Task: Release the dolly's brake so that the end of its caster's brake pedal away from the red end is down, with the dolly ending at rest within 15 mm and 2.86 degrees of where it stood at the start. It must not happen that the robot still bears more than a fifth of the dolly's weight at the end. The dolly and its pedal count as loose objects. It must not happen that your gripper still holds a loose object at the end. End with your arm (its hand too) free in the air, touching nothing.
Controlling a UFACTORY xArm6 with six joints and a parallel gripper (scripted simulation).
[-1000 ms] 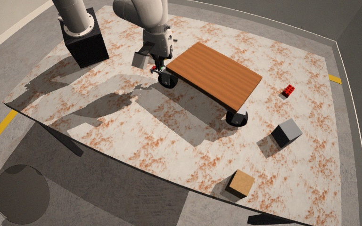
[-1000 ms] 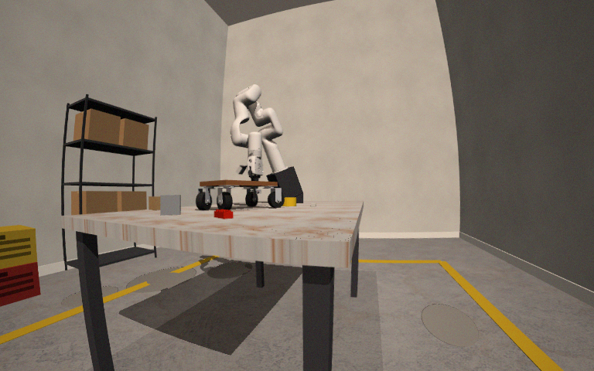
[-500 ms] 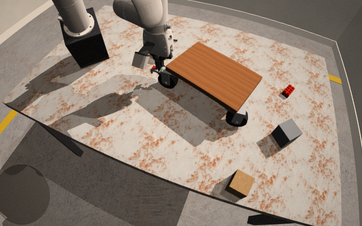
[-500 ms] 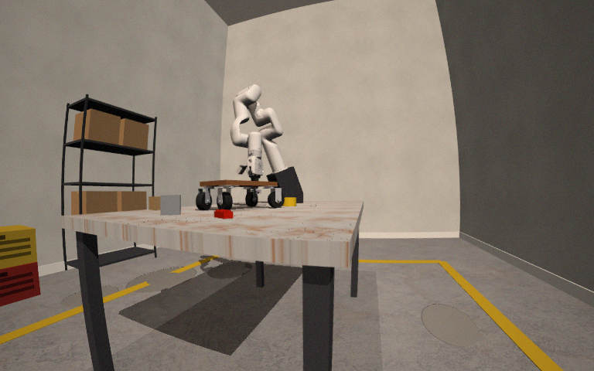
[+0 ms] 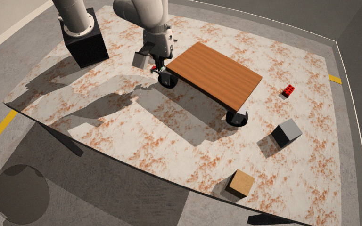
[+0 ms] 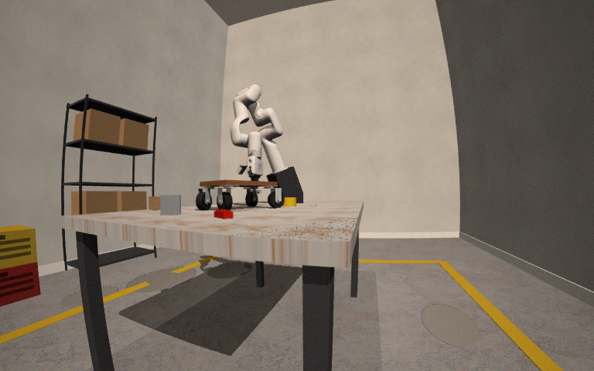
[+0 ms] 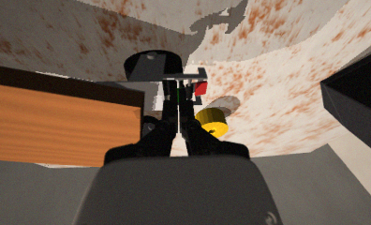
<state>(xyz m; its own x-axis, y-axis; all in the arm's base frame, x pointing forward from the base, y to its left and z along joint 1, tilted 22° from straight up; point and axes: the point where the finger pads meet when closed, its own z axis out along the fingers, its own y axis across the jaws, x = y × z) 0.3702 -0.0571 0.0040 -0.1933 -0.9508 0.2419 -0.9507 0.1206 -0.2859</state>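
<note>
Right now the brake pedal is 4 cm below my hand and 1 cm behind it. The rest, counted from my hand: grey cube (51 cm ahead, 15 cm to the right, 8 cm below); yellow ring (18 cm to the left, 9 cm below, 5 cm behind); tan cube (36 cm to the right, 35 cm ahead, 9 cm below).
</note>
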